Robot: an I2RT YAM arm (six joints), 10 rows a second.
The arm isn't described. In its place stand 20 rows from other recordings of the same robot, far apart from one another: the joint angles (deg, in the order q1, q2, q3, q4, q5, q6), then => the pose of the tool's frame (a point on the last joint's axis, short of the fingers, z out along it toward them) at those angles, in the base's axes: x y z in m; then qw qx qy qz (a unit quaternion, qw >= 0).
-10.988, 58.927, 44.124, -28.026, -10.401, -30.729 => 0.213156 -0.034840 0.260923 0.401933 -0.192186 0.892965 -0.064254
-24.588, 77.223, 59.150, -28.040, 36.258, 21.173 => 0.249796 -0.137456 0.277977 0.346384 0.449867 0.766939 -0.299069
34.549, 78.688, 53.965, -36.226, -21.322, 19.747 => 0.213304 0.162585 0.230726 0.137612 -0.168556 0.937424 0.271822
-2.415, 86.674, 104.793, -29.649, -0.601, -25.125 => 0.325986 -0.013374 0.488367 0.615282 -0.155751 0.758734 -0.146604
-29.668, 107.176, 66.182, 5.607, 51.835, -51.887 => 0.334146 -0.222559 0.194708 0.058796 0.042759 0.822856 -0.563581
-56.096, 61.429, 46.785, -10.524, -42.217, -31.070 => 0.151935 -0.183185 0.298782 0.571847 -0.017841 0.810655 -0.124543
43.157, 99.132, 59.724, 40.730, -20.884, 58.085 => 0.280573 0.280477 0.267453 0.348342 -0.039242 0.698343 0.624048
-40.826, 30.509, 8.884, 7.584, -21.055, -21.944 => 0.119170 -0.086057 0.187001 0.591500 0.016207 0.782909 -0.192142
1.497, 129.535, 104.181, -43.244, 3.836, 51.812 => 0.475008 0.010031 0.164449 0.180611 0.423106 0.886262 0.053861
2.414, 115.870, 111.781, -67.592, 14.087, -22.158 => 0.417951 0.008947 0.290393 0.134888 -0.189420 0.961512 -0.146352
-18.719, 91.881, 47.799, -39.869, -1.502, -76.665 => 0.244605 -0.081899 0.141040 0.045192 -0.484286 0.873219 -0.030207
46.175, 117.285, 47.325, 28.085, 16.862, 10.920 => 0.257990 0.253883 0.066386 0.418269 -0.216550 0.878926 0.075144
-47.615, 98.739, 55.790, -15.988, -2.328, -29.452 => 0.228147 -0.247839 0.157567 0.221610 0.146673 0.952068 -0.151467
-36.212, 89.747, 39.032, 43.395, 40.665, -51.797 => 0.244953 -0.208109 0.212989 0.264267 0.131937 0.728639 -0.617932
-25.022, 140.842, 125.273, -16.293, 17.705, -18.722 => 0.510541 -0.250256 0.215283 0.395410 0.122113 0.858210 -0.303669
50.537, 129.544, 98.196, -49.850, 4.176, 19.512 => 0.285017 0.342130 0.132650 0.083647 -0.263789 0.960841 0.014263
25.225, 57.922, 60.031, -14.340, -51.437, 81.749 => 0.183928 0.117419 0.385792 0.065023 0.092130 0.746689 0.655545
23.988, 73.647, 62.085, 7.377, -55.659, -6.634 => 0.254422 0.145386 0.369633 0.543596 -0.477594 0.540822 0.428858
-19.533, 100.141, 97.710, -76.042, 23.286, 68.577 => 0.311136 -0.125314 0.318383 0.172822 0.692163 0.686235 -0.141860
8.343, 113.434, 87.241, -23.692, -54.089, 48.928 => 0.423689 0.091277 0.228863 0.063415 0.143895 0.838790 0.521252
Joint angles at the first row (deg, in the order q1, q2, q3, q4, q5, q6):
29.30 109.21 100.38 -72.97 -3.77 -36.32
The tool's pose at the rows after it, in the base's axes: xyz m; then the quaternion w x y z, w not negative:
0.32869 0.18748 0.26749 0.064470 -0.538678 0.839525 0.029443
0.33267 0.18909 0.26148 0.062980 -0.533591 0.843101 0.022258
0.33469 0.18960 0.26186 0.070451 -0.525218 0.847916 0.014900
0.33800 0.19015 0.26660 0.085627 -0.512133 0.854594 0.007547
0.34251 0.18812 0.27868 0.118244 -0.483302 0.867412 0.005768
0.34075 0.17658 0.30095 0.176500 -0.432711 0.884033 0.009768
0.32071 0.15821 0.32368 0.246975 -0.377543 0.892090 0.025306
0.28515 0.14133 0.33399 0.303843 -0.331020 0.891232 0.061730
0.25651 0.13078 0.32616 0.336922 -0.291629 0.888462 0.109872
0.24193 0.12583 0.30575 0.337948 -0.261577 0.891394 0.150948
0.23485 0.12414 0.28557 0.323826 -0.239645 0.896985 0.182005
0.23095 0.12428 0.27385 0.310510 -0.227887 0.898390 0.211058
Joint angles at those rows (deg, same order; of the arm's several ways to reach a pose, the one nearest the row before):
29.34 110.61 100.38 -72.58 -3.79 -35.79
29.34 111.59 100.38 -71.70 -2.92 -35.14
29.34 111.66 100.51 -70.85 -2.04 -34.06
29.26 111.65 101.47 -70.02 -1.15 -32.51
28.71 110.87 102.80 -68.36 -0.75 -29.45
27.33 106.78 101.56 -64.42 -0.67 -24.71
26.13 98.00 94.48 -57.76 -1.28 -19.42
25.98 86.92 83.55 -50.65 -3.46 -13.65
26.20 78.30 72.88 -43.51 -6.63 -7.66
26.22 74.02 64.53 -37.96 -9.72 -2.70
26.22 72.42 58.89 -34.30 -12.36 1.08
26.24 71.83 55.83 -32.10 -15.24 3.64

